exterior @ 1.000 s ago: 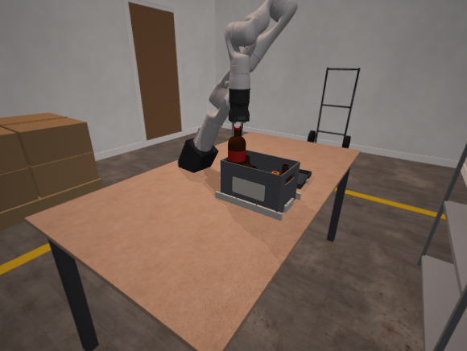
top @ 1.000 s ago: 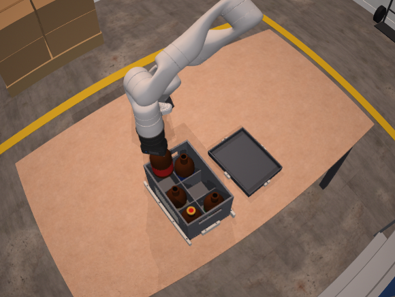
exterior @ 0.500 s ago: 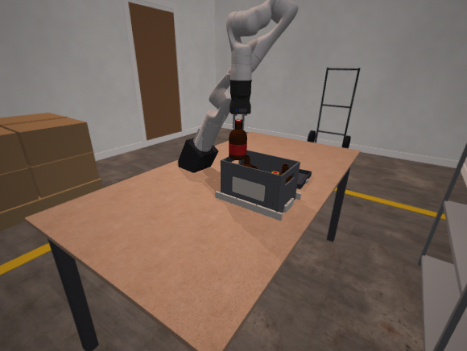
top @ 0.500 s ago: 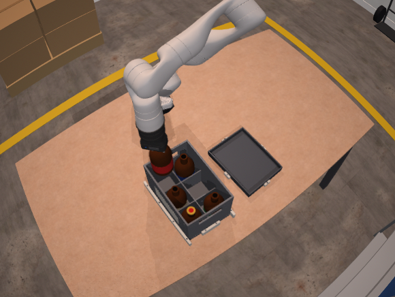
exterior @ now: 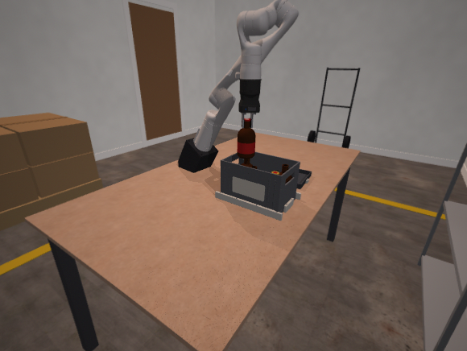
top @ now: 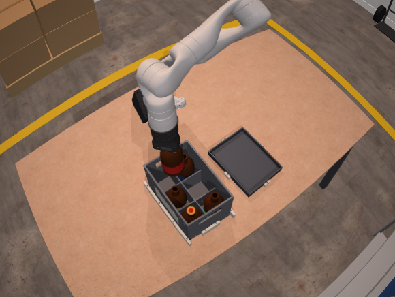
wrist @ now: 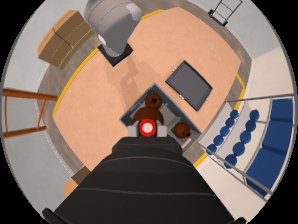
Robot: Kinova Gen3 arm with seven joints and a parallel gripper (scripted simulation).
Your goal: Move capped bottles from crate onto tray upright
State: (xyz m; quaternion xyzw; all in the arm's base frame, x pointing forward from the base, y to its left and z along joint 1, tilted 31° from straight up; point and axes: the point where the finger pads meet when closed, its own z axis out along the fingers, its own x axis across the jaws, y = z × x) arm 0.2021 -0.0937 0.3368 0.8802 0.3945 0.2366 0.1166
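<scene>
The bottle is 6 cm below my hand. Round my hand: dark tray 4 cm ahead, 30 cm to the left, 31 cm below; dark grey crate 6 cm ahead, 2 cm to the left, 24 cm below.
</scene>
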